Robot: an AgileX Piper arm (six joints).
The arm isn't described. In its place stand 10 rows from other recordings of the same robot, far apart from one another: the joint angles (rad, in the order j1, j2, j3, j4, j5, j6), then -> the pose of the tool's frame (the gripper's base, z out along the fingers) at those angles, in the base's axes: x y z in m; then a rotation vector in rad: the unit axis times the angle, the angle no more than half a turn.
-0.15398 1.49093 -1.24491 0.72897 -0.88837 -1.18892 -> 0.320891 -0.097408 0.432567 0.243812 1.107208 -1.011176
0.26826 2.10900 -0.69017 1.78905 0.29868 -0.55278 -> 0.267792 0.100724 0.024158 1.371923 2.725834 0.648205
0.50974 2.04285 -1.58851 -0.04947 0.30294 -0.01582 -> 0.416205 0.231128 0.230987 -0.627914 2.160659 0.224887
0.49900 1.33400 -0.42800 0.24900 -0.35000 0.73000 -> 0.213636 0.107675 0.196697 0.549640 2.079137 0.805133
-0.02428 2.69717 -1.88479 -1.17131 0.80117 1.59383 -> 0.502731 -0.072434 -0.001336 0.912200 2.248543 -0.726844
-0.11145 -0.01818 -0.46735 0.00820 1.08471 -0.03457 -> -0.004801 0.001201 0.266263 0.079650 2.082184 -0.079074
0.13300 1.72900 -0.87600 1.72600 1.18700 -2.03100 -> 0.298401 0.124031 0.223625 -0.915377 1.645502 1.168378
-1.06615 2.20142 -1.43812 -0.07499 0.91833 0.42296 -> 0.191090 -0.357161 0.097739 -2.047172 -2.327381 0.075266
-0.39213 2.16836 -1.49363 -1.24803 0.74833 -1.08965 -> 0.399243 -0.228649 0.160732 1.736575 -1.727676 1.079893
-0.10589 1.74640 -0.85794 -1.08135 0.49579 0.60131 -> 0.312875 -0.071678 0.157862 -0.268136 2.646148 -0.749437
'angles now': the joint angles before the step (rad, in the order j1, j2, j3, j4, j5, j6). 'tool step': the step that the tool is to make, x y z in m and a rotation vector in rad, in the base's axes. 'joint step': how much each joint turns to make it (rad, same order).
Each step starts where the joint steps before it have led.
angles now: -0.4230 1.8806 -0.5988 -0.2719 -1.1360 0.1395
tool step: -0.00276 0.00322 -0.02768 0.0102 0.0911 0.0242
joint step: -0.0001 0.0752 0.0175 -0.0230 0.0000 -0.0215
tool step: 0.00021 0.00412 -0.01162 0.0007 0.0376 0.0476
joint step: 0.0000 0.0355 0.0000 -0.0489 -0.0003 -0.0022
